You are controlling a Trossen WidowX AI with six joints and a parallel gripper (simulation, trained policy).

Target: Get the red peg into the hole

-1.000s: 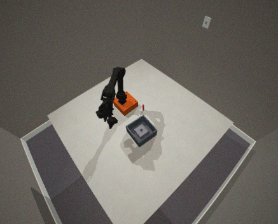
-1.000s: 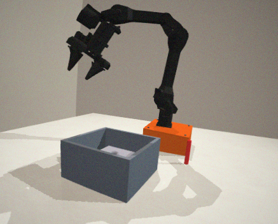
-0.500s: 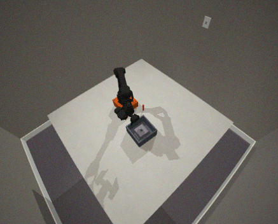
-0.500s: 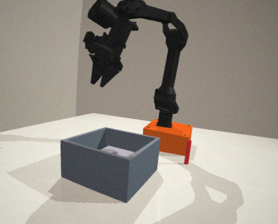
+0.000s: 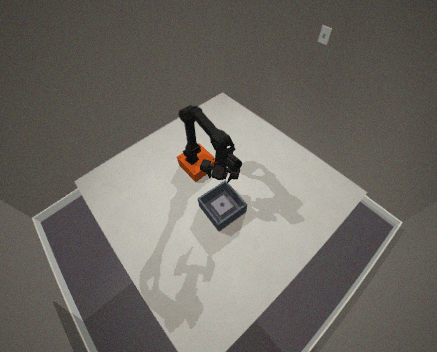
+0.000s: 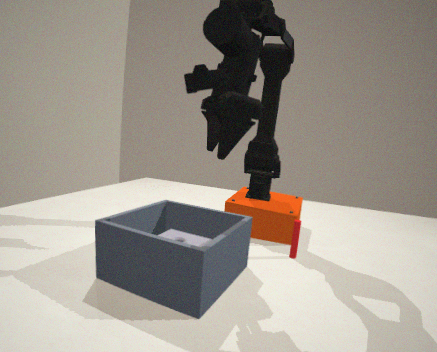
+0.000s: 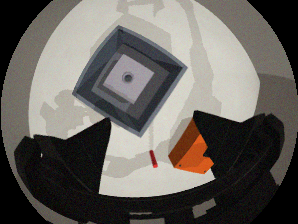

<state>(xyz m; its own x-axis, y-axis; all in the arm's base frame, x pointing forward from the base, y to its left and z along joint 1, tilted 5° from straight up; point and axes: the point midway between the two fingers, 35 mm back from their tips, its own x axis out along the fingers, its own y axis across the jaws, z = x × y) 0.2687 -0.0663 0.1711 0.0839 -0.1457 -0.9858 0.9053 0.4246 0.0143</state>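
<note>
Right now the red peg is 10 cm behind my gripper tip, 16 cm to the left of it and 16 cm below it. Also, from my gripper tip: pale plate: 5 cm ahead, 4 cm to the right, 16 cm below; then grey box: 5 cm ahead, 4 cm to the right, 18 cm below.
</note>
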